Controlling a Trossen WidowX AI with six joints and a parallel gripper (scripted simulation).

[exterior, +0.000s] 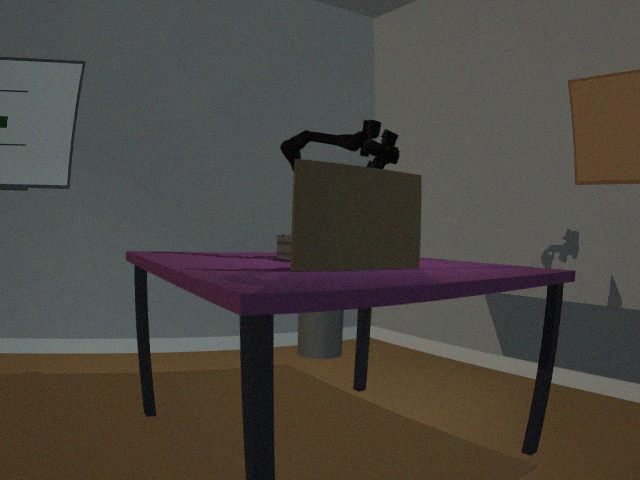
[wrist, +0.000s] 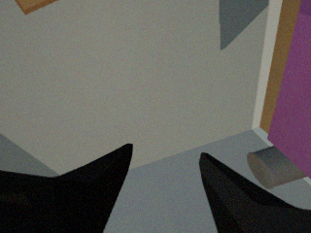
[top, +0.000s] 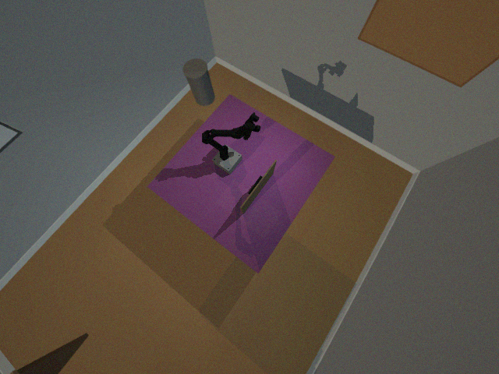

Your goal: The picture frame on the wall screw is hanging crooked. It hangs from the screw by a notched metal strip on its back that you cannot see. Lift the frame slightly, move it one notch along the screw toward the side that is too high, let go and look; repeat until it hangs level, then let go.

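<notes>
The picture frame is 39 cm ahead of my gripper tip, 36 cm to the right of it and 26 cm below it. From my gripper tip the other things lie so: brown wall panel: 40 cm ahead, 36 cm to the right, 27 cm below.
</notes>
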